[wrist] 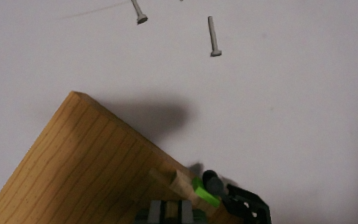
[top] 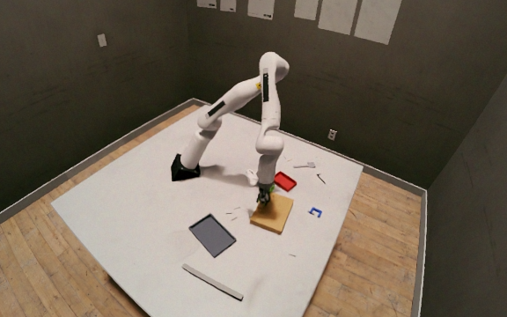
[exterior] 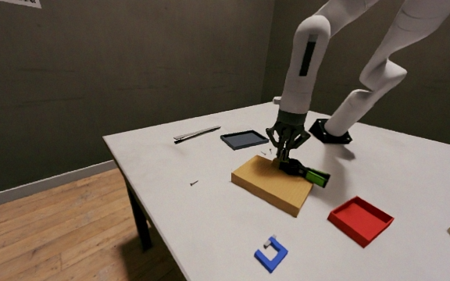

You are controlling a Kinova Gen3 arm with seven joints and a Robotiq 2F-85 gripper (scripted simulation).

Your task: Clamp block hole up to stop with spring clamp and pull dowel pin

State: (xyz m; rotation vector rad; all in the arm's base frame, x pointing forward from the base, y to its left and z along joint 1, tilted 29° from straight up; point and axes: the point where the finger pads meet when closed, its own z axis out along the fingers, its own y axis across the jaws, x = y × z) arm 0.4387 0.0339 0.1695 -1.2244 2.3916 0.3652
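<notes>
Now: the dowel pin 20 mm below my hand. The rest, counted from my hand: grey tray: 260 mm to the right, 70 mm below, 50 mm behind; then red tray: 220 mm to the left, 70 mm below, 40 mm behind; then small wooden block: 40 mm below.
</notes>
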